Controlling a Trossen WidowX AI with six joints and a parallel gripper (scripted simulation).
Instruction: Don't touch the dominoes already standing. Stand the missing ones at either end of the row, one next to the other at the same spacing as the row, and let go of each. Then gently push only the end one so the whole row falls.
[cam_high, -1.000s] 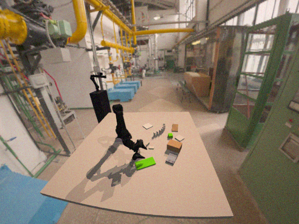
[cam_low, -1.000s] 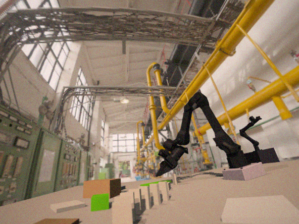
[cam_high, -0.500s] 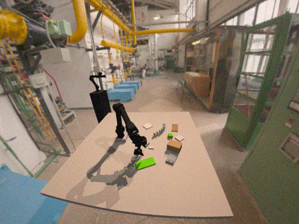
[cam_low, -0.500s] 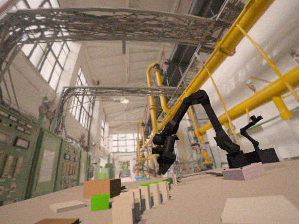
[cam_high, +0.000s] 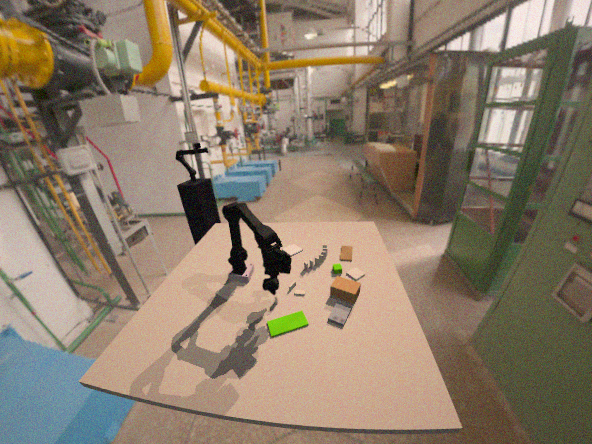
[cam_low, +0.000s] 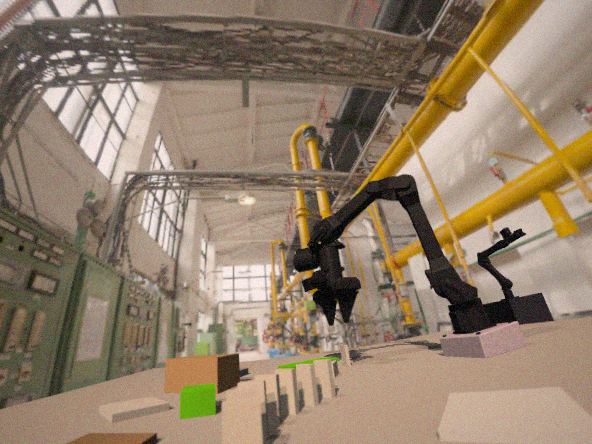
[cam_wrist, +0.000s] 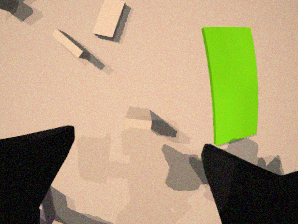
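The flat green block lies 100 mm to the right of my gripper tip, 90 mm below it and 80 mm ahead of it. Also, from my gripper tip: grey slab 290 mm ahead, 90 mm below; then green cube 290 mm to the left, 240 mm ahead, 80 mm below; then brown box 300 mm ahead, 120 mm to the left, 70 mm below.
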